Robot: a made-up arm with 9 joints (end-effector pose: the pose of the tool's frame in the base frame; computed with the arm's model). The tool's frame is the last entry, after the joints.
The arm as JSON. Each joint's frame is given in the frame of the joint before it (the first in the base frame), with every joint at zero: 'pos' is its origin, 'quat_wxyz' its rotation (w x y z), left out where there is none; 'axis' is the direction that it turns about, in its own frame. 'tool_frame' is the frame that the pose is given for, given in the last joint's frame.
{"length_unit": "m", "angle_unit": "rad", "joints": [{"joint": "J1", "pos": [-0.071, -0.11, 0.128], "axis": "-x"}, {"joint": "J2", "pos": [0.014, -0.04, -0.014], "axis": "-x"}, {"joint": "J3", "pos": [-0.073, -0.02, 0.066], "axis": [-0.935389, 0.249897, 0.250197]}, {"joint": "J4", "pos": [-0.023, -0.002, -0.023], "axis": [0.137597, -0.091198, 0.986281]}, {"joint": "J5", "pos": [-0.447, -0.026, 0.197], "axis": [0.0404, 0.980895, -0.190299]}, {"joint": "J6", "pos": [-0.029, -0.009, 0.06], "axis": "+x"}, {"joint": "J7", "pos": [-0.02, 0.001, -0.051], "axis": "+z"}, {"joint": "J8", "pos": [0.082, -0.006, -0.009], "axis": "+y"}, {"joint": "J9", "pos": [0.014, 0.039, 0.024], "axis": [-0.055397, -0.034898, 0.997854]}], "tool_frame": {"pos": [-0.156, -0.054, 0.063], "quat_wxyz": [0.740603, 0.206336, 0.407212, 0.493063]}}
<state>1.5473 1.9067 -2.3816 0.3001 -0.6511 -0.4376 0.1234 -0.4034 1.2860</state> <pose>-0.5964 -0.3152 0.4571 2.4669 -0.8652 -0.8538</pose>
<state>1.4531 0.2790 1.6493 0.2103 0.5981 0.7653 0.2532 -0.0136 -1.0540</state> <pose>-0.4986 0.1665 -0.2376 -1.3503 0.4653 -1.4373</pose>
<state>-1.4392 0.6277 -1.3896 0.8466 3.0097 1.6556 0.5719 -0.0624 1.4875</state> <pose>-0.5156 0.1639 -0.2294 -1.9640 0.9725 -1.5751</pose>
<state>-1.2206 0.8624 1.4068 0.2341 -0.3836 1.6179 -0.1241 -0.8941 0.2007</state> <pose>-0.6261 -0.1988 0.5099 0.8378 0.2848 1.6730</pose>
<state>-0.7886 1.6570 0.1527 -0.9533 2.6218 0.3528 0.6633 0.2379 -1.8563</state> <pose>-0.2482 0.0571 -0.0651 -1.8259 -0.4907 2.2005</pose>
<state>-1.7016 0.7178 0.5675 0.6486 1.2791 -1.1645 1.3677 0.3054 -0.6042</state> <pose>-0.4064 -0.5640 0.2686 1.1245 -2.1545 -1.3200</pose>
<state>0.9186 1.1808 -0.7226 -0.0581 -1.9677 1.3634 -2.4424 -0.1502 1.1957</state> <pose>-0.6305 -0.2197 0.1552 -0.4779 0.9112 1.6917</pose>
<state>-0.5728 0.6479 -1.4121 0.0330 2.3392 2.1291 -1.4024 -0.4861 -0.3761</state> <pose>-0.4733 -0.1115 0.0513 -0.8158 -1.5915 1.4496</pose>
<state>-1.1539 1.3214 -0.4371 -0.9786 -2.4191 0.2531 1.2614 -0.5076 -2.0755</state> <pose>-0.3591 0.2171 0.1256 -0.4780 -0.8012 1.0725</pose>
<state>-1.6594 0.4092 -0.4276 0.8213 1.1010 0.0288 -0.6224 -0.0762 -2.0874</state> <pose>-0.3688 -0.1747 -0.0915 1.7464 1.2713 -0.6421</pose>
